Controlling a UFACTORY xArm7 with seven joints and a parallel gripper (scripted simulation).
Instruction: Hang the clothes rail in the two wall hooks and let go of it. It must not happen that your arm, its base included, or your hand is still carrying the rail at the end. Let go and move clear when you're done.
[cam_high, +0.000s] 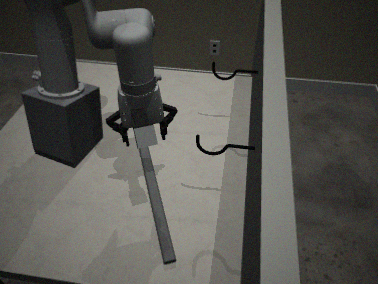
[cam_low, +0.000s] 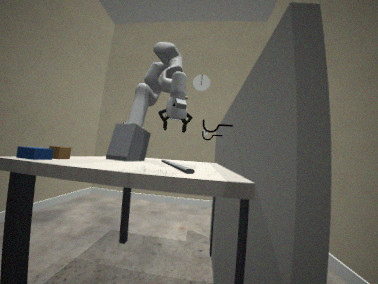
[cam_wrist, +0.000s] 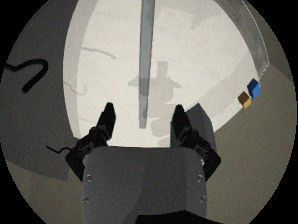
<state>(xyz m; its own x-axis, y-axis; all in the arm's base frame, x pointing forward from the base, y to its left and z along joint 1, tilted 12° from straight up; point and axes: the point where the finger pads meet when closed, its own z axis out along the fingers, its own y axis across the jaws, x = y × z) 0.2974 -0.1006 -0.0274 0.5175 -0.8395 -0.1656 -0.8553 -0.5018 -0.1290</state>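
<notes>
Right now the clothes rail is 170 mm below my hand. Also, from my hand: wall panel: 390 mm below, 280 mm ahead, 170 mm to the left; brown block: 430 mm behind, 210 mm to the right, 150 mm below; blue block: 430 mm behind, 290 mm to the right, 160 mm below.
</notes>
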